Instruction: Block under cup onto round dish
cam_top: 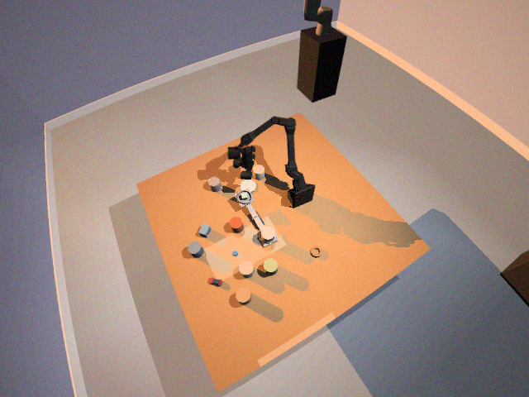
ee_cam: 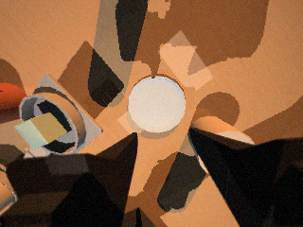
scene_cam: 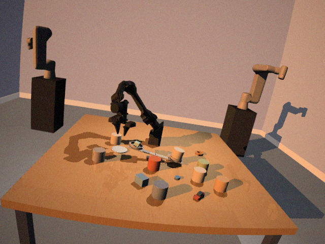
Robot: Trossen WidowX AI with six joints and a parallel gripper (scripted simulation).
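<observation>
Now: gripper tip 110 mm to the right of the pale green block, 80 mm short of it and 10 mm above it. The rest, counted from my gripper tip: small balance (230 mm to the left, 80 mm ahead, 60 mm below); then grey-beige cylinder (200 mm ahead, 110 mm to the right, 60 mm below); then round dish (90 mm below, 10 mm ahead).
</observation>
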